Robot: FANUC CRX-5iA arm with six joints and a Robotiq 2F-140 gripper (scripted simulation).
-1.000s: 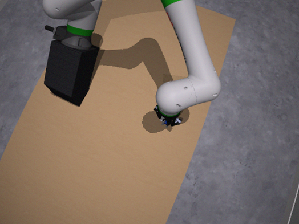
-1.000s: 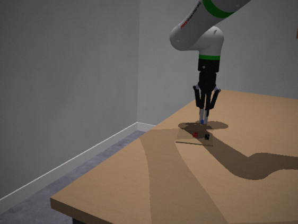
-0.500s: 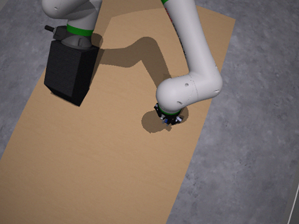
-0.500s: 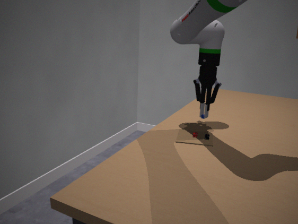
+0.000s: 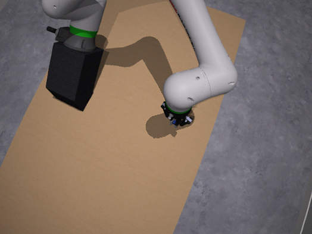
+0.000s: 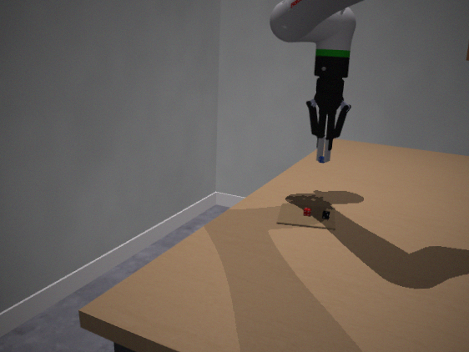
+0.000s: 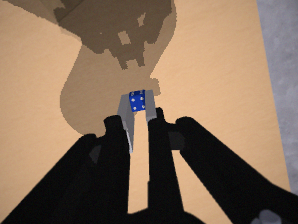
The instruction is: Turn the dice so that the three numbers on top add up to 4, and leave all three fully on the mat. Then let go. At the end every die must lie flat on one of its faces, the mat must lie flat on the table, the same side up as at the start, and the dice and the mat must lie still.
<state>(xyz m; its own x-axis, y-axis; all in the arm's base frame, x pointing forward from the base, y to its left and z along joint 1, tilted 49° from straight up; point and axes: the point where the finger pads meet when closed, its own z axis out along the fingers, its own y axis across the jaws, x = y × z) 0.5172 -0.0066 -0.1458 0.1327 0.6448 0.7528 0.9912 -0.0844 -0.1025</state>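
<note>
My gripper is now 3 cm above the blue die and 1 cm to the right of it. From my hand the other things lie so: red die 19 cm to the left, 12 cm below, 3 cm behind; then black die 18 cm to the left, 12 cm below, 8 cm behind; then tan mat 19 cm to the left, 13 cm below, 3 cm behind.
</note>
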